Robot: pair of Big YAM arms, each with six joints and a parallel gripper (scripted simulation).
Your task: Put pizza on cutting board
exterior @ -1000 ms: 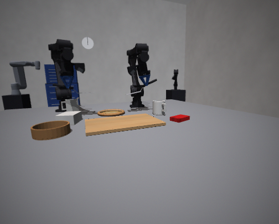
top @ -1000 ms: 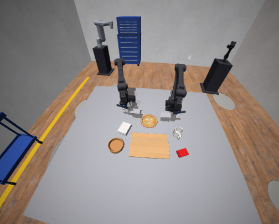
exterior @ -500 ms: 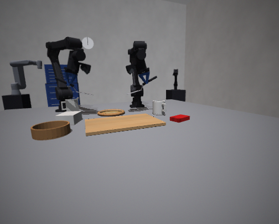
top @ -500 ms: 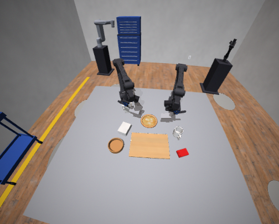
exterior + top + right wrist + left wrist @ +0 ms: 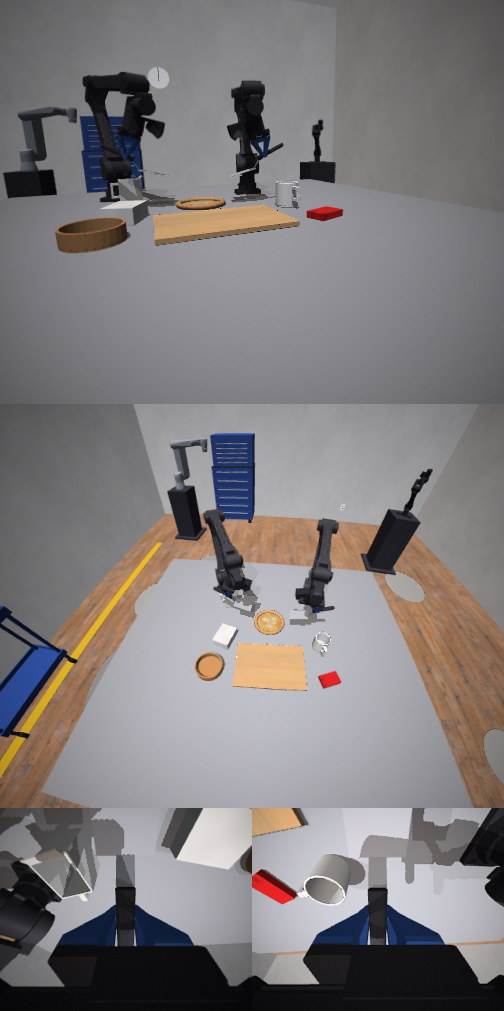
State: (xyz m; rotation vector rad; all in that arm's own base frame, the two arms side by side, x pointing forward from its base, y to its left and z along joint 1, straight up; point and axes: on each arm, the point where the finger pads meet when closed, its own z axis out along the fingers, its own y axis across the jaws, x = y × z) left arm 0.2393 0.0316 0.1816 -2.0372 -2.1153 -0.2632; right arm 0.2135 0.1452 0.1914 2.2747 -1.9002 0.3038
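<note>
Now: the pizza 25 cm to the left of my right hand and 19 cm below it. The rest, counted from my right hand: wooden cutting board: 28 cm ahead, 29 cm to the left, 18 cm below; wooden bowl: 36 cm ahead, 1 cm to the right, 18 cm below.
</note>
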